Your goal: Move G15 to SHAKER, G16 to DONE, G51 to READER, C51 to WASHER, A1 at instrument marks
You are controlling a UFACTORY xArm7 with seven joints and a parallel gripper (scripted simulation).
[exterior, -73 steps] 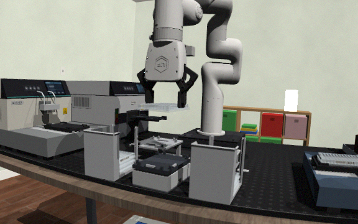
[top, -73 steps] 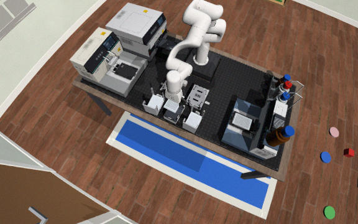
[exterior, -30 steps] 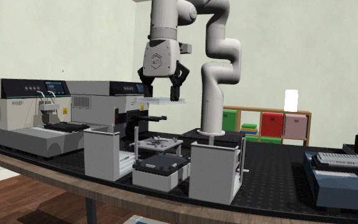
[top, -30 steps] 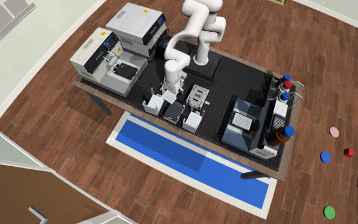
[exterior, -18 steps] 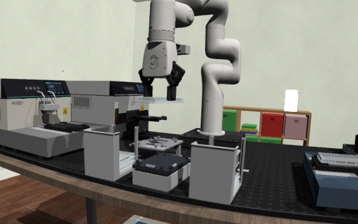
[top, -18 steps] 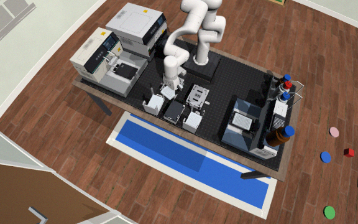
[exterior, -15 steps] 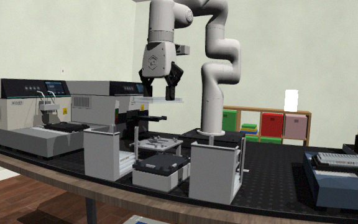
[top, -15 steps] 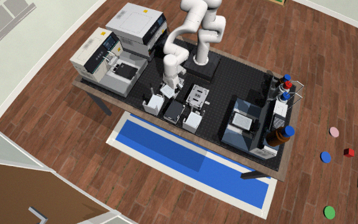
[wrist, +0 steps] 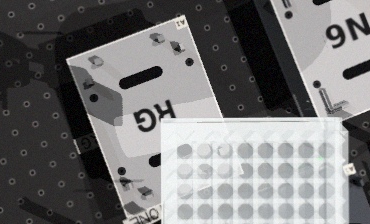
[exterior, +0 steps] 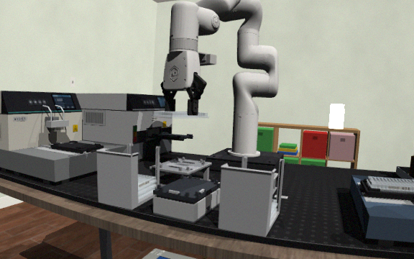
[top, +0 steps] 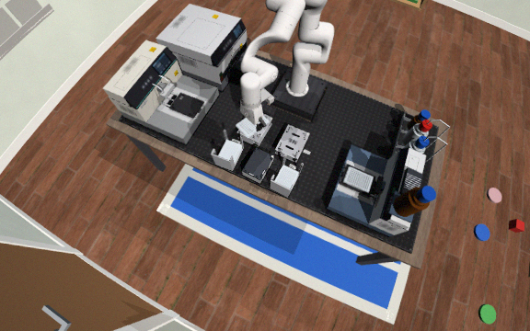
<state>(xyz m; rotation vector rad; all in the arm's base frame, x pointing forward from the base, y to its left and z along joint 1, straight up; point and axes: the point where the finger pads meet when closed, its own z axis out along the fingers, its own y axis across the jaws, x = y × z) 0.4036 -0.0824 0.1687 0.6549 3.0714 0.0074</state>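
Now: the reader's dark tray 40 cm behind my hand, 22 cm to the right of it and 12 cm below it. The rest, counted from my hand: plate C51: 22 cm to the left, 19 cm below, 12 cm ahead; then washer nest: 41 cm to the right, 14 cm below, 3 cm behind; then DONE label: 22 cm below, 9 cm to the right, 2 cm ahead.
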